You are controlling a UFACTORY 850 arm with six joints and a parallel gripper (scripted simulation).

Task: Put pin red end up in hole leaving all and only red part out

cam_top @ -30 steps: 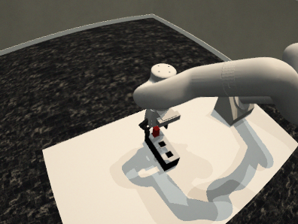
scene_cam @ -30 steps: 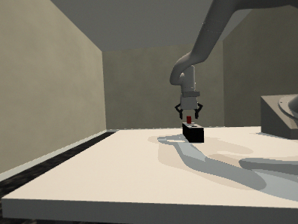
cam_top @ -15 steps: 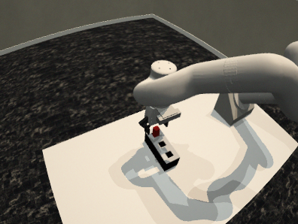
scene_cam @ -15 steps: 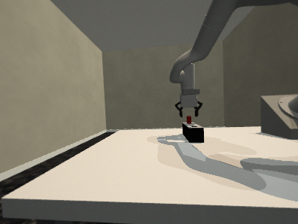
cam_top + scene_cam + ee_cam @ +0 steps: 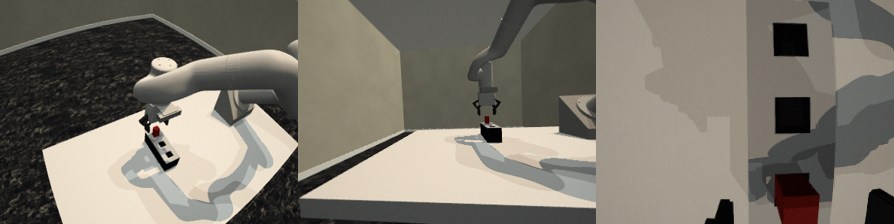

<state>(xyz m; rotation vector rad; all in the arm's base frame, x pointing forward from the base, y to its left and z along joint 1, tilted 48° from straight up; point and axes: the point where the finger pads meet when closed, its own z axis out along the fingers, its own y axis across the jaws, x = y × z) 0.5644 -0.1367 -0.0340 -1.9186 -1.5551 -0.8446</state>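
Right now the pin is 40 mm below my hand. The rest, counted from my hand: black block: 10 mm ahead, 60 mm to the left, 100 mm below.
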